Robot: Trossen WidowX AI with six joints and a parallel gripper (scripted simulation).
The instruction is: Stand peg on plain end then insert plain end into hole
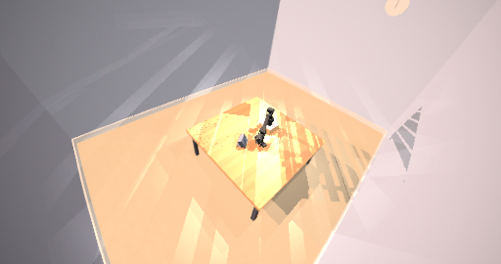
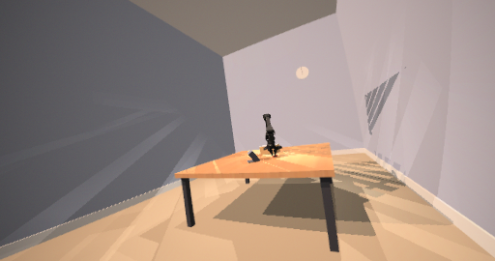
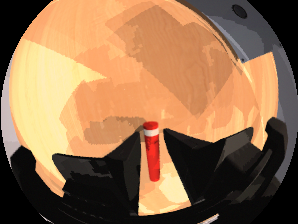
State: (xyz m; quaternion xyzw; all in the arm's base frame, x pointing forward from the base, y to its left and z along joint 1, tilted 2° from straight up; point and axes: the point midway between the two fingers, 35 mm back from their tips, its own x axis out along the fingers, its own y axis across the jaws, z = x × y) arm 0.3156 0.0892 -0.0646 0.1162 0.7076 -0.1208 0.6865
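The red peg lies 10 mm behind my gripper tip. Also, from my gripper tip: grey sloped panel (110 mm ahead, 170 mm to the right, 40 mm above).
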